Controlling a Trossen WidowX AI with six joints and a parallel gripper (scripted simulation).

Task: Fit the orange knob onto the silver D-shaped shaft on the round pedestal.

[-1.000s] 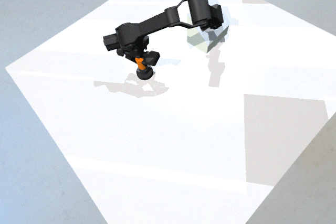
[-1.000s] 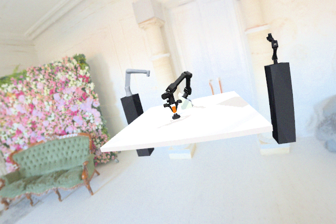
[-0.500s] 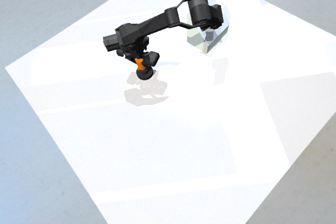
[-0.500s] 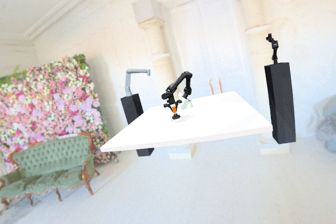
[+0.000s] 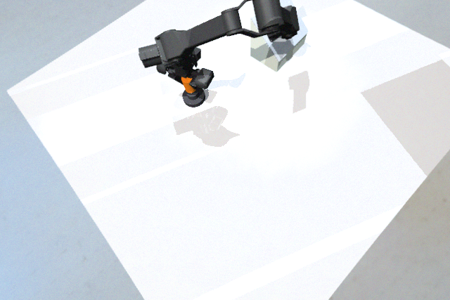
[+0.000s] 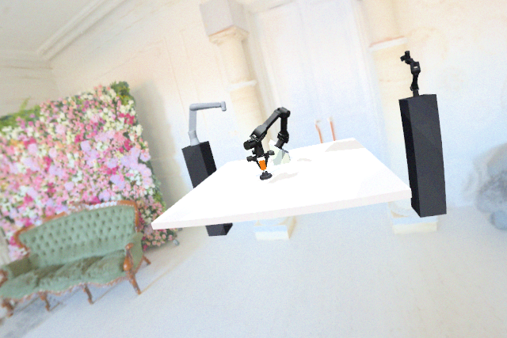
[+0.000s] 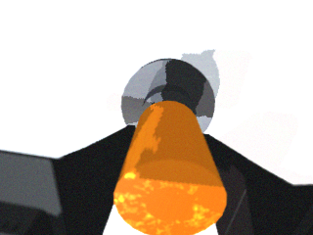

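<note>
Now: the orange knob 30 mm above my gripper tip. The rest, counted from my gripper tip: dark round pedestal: 40 mm below.
</note>
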